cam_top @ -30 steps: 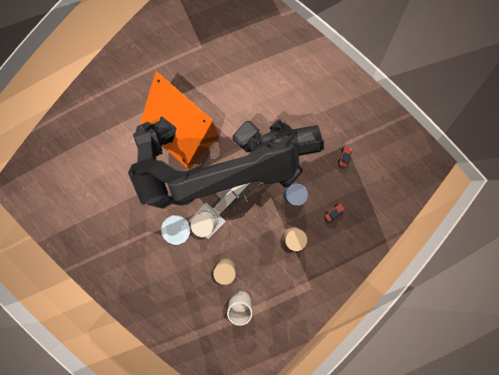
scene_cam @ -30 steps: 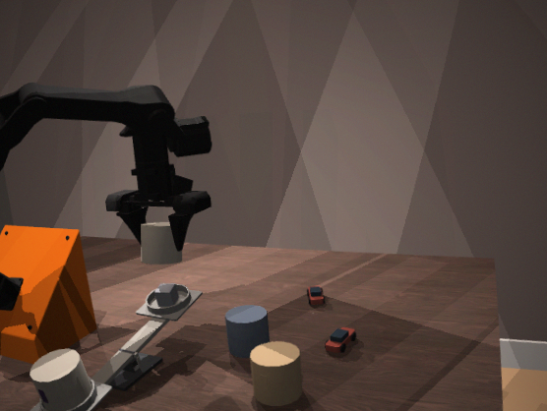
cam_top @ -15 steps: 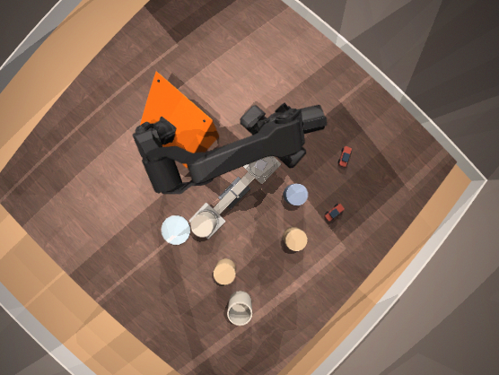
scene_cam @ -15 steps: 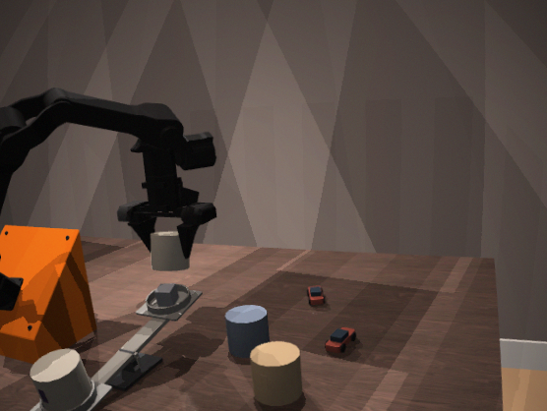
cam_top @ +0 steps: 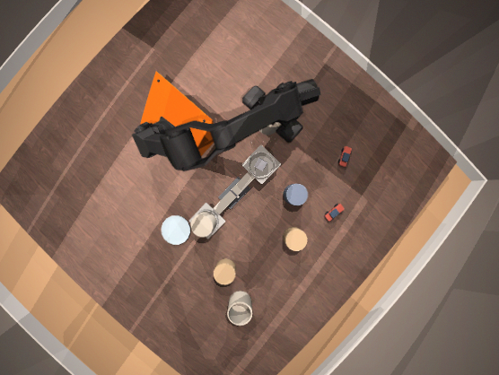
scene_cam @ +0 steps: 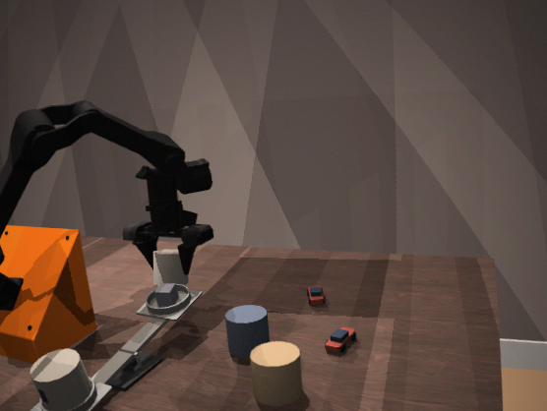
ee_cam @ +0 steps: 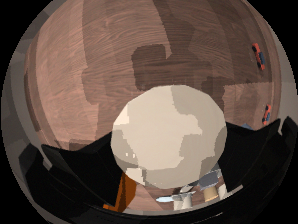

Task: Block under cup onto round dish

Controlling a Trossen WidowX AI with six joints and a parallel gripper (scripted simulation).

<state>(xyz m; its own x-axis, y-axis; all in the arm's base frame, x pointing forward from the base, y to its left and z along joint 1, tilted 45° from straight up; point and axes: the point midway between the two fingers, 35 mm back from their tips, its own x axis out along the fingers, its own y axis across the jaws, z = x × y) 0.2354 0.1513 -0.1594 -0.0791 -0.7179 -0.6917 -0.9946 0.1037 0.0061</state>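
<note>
My gripper tip is 60 mm short of the grey block, 130 mm to the left of it and 10 mm below it. Round my gripper tip: blue cylinder 220 mm ahead, 110 mm to the right, 40 mm below; then round dish 30 mm behind, 470 mm to the right, 70 mm below.
</note>
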